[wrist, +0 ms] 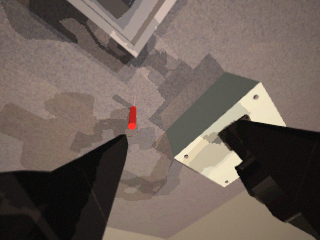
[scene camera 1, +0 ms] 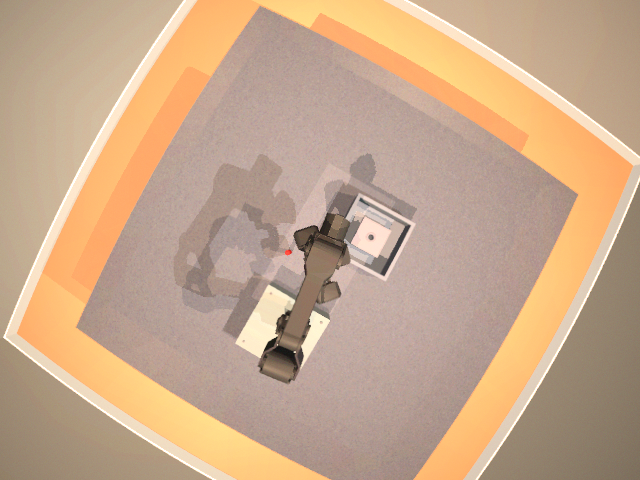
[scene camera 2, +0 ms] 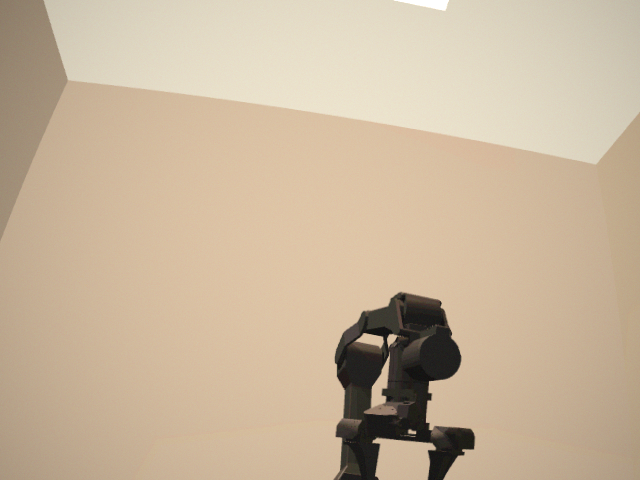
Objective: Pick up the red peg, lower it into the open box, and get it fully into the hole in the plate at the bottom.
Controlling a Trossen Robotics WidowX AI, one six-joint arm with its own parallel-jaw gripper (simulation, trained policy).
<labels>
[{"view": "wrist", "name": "my gripper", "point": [180,132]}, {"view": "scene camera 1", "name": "my gripper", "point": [313,268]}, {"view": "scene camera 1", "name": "pale plate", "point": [367,227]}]
</labels>
